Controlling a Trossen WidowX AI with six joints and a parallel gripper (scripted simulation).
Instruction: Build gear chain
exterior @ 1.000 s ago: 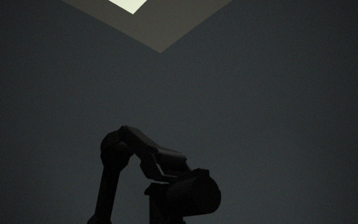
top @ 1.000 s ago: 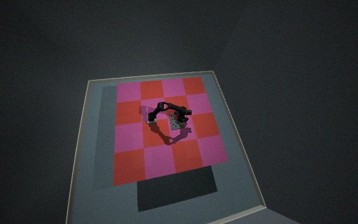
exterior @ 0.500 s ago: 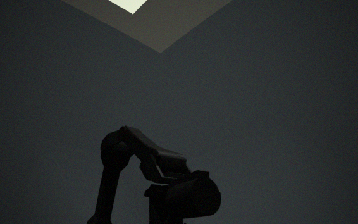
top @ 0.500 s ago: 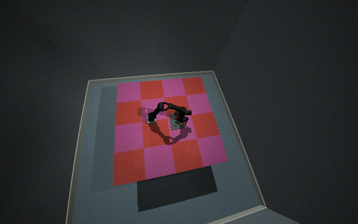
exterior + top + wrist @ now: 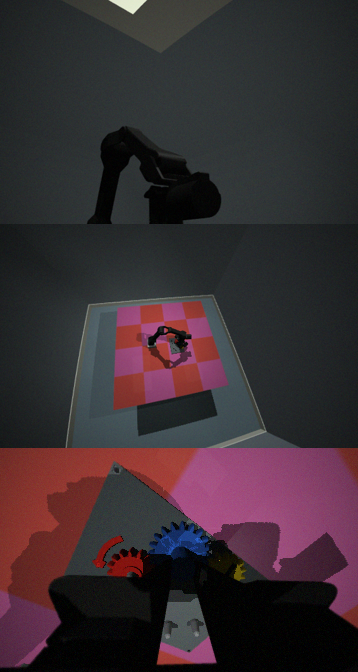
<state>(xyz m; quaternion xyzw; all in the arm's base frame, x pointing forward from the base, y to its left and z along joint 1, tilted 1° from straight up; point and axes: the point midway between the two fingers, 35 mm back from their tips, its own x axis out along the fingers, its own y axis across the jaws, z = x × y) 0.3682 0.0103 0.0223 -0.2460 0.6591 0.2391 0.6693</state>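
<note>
Now: gripper tip 10 mm above the blue gear. From my gripper tip the other things lie so: red gear: 50 mm behind, 20 mm to the left, 20 mm below; red arrow: 50 mm behind, 60 mm to the left, 30 mm below; yellow gear: 10 mm ahead, 50 mm to the right, 20 mm below.
</note>
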